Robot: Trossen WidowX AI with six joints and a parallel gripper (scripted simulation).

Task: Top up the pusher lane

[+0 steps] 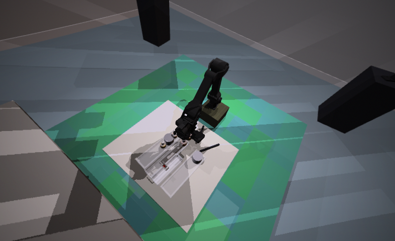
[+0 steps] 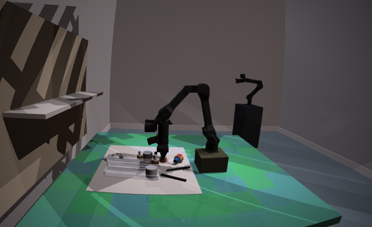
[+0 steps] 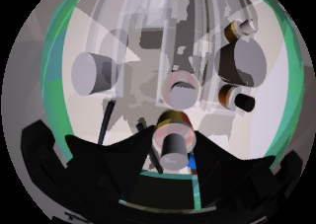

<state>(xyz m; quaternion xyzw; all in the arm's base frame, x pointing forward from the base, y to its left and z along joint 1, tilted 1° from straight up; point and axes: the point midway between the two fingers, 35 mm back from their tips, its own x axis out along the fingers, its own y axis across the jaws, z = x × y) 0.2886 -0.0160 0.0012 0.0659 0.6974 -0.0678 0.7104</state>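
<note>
The clear sprung lane lies 190 mm ahead of my gripper tip, 10 mm to the right of it and 30 mm below it. From my gripper tip the other things lie so: red mark 230 mm ahead, 10 mm to the right, 20 mm above.
</note>
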